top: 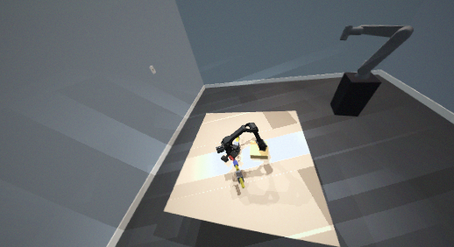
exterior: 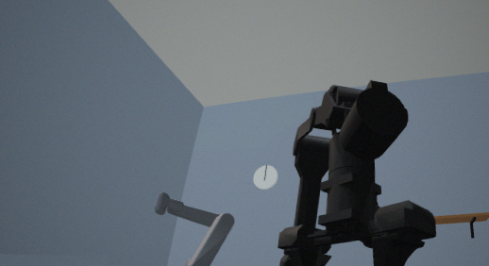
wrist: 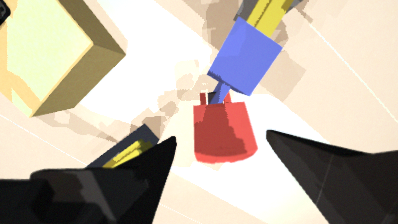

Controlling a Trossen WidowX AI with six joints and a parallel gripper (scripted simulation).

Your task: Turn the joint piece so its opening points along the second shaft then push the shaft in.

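My gripper tip is 1 cm past the red joint piece and 1 cm below it.
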